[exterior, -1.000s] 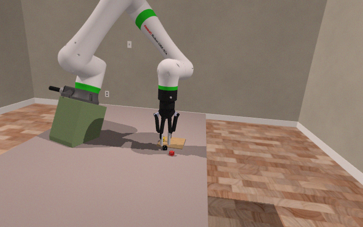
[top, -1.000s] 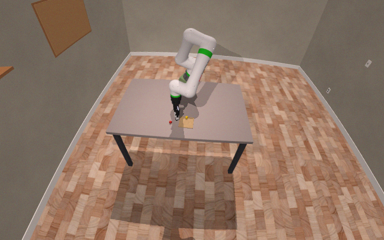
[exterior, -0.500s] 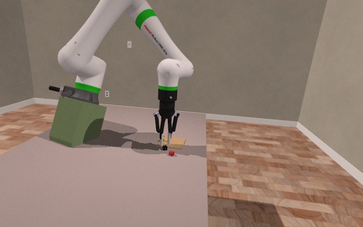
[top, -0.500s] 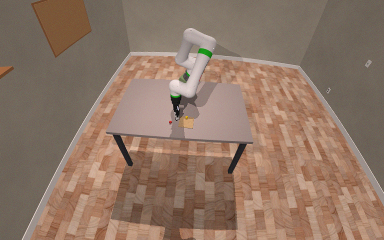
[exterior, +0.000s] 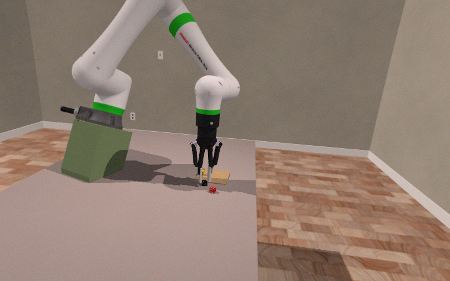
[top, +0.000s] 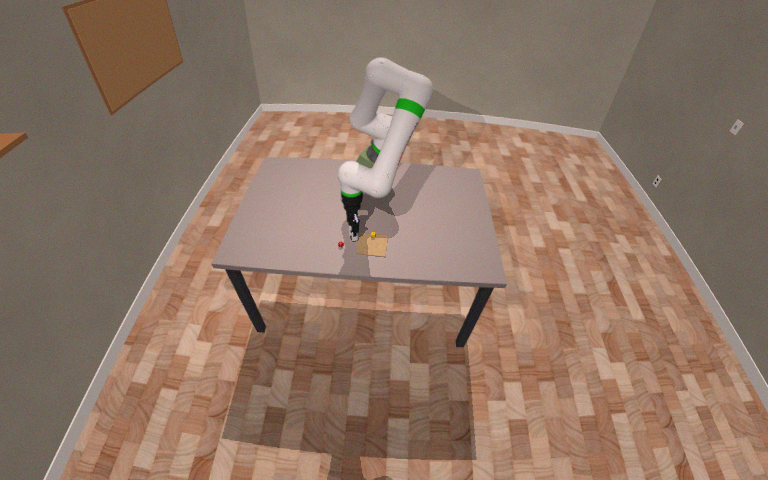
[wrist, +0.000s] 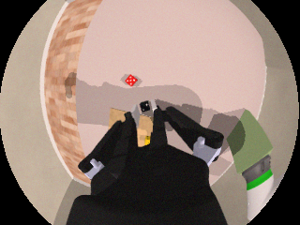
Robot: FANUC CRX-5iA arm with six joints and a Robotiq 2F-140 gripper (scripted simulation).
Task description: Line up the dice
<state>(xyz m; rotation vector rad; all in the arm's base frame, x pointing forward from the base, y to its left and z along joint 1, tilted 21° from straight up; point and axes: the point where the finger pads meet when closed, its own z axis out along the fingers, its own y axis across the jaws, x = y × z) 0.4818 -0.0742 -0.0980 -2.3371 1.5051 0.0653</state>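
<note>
Now: the black die 4 cm below my hand. The rest, counted from my hand: yellow die 10 cm to the left, 4 cm below, 3 cm behind; red die 6 cm to the right, 4 cm below, 4 cm ahead; tan mat 10 cm to the left, 5 cm below, 2 cm ahead.
</note>
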